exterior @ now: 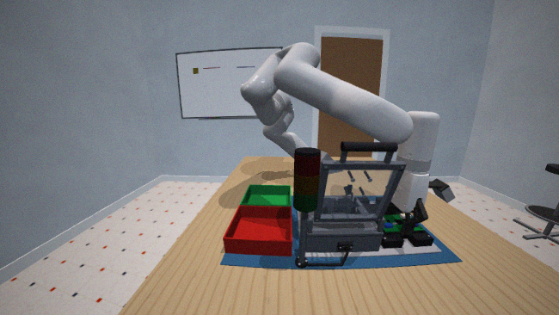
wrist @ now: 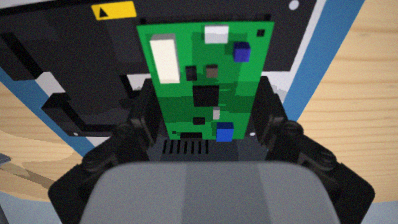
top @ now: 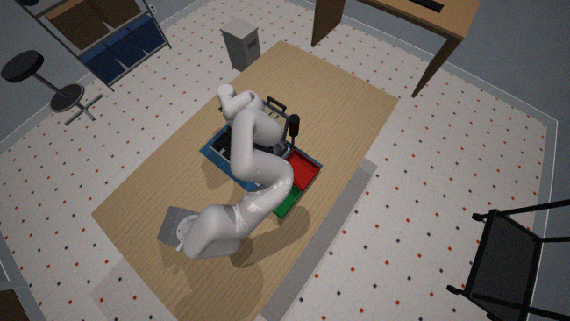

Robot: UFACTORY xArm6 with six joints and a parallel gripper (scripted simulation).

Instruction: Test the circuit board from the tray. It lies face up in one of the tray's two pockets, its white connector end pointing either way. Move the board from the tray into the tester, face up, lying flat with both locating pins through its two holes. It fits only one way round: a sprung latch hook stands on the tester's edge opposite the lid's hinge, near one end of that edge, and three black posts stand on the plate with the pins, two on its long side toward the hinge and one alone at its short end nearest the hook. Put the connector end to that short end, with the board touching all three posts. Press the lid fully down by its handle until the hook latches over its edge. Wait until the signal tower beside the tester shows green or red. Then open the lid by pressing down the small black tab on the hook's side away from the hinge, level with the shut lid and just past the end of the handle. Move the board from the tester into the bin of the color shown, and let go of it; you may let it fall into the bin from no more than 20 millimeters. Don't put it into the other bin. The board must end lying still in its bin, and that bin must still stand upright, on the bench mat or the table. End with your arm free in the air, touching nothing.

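Now: hand 150 mm to the left of the plate, 70 mm past it and 30 mm below it. The rest, counted from my hand: clear lid: 190 mm to the right, 140 mm above, 40 mm ahead; then green circuit board: right at my hand; then black latch hook: 130 mm behind, 80 mm to the right, 50 mm above.
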